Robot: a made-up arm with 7 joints. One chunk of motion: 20 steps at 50 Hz.
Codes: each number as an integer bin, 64 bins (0 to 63) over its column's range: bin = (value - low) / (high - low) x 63, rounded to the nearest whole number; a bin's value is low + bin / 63 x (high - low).
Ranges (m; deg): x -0.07..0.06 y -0.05..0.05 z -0.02..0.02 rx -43..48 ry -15..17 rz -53..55
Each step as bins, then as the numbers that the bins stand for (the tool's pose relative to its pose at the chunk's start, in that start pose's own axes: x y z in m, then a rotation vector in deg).
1 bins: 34 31 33 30 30 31
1 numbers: 0.0002 -0.0008 0.0010 0.33 0.24 0.14
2 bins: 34 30 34 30 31 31
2 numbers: 0.0002 -0.0024 0.0016 0.33 0.75 0.14
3 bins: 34 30 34 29 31 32
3 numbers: 0.0002 -0.0024 0.0016 -1.11 0.75 1.86
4 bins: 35 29 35 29 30 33
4 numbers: 0.0022 -0.0040 0.0022 -1.11 0.24 3.57
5 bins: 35 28 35 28 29 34
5 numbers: 0.0022 -0.0056 0.0022 -2.56 -0.27 5.29
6 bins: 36 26 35 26 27 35
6 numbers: 0.0043 -0.0087 0.0022 -5.44 -1.29 7.00
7 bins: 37 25 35 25 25 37
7 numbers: 0.0063 -0.0103 0.0022 -6.89 -2.30 10.43
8 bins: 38 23 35 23 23 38
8 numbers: 0.0084 -0.0135 0.0022 -9.78 -3.32 12.14
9 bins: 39 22 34 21 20 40
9 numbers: 0.0105 -0.0151 0.0016 -12.67 -4.84 15.57
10 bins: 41 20 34 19 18 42
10 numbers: 0.0146 -0.0183 0.0016 -15.56 -5.86 19.00
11 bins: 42 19 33 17 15 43
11 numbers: 0.0167 -0.0198 0.0010 -18.44 -7.38 20.71
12 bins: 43 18 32 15 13 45
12 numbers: 0.0187 -0.0214 0.0003 -21.33 -8.40 24.14
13 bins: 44 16 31 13 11 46
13 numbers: 0.0208 -0.0246 -0.0003 -24.22 -9.41 25.86
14 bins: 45 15 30 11 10 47
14 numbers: 0.0229 -0.0262 -0.0010 -27.11 -9.92 27.57
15 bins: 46 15 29 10 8 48
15 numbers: 0.0249 -0.0262 -0.0016 -28.56 -10.94 29.29
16 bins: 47 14 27 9 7 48
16 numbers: 0.0270 -0.0278 -0.0029 -30.00 -11.44 29.29
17 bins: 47 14 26 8 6 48
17 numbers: 0.0270 -0.0278 -0.0035 -31.44 -11.95 29.29
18 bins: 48 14 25 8 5 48
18 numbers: 0.0290 -0.0278 -0.0041 -31.44 -12.46 29.29
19 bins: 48 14 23 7 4 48
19 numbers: 0.0290 -0.0278 -0.0054 -32.89 -12.97 29.29
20 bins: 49 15 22 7 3 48
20 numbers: 0.0311 -0.0262 -0.0060 -32.89 -13.48 29.29
